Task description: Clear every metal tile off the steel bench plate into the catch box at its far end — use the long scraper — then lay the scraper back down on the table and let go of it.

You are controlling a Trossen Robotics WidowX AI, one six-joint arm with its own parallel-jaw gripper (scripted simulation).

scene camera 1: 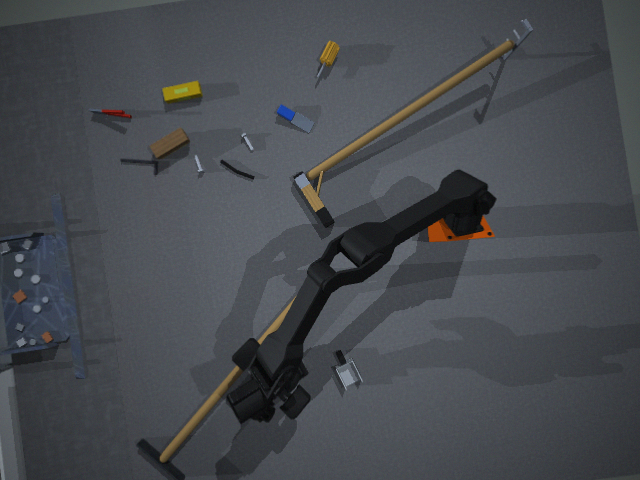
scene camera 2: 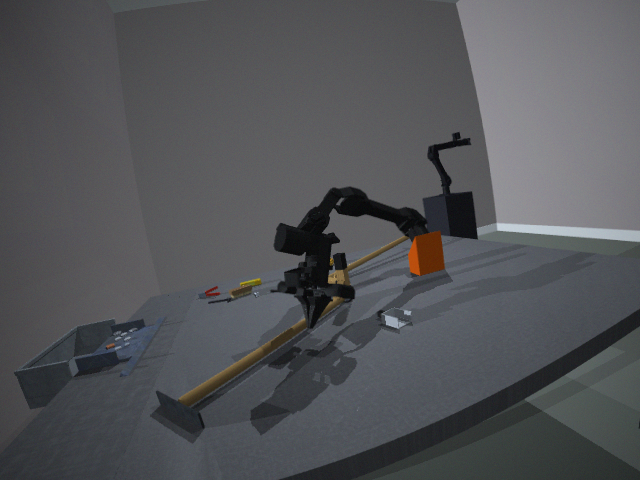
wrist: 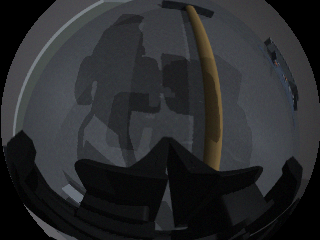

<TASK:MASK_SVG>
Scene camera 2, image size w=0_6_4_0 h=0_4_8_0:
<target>my gripper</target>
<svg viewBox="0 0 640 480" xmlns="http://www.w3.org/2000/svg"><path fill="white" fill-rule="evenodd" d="M306 257L305 262L299 262L298 268L284 272L285 282L281 281L277 285L277 292L296 294L294 297L302 305L307 328L313 328L329 302L333 301L331 296L355 299L356 291L352 286L328 283L329 270L333 270L330 260Z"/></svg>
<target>long scraper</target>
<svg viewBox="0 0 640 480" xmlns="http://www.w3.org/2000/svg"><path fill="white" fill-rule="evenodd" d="M305 319L300 320L293 327L282 332L272 341L267 342L254 352L249 353L249 355L237 363L235 362L232 366L227 367L226 370L216 374L210 380L182 395L178 401L156 390L160 405L192 422L194 425L204 428L200 412L195 411L189 406L245 371L246 368L276 350L295 335L298 335L307 328ZM353 299L333 296L333 301L329 302L318 320L342 302L349 303ZM334 254L333 260L337 284L350 286L345 253Z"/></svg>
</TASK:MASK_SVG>
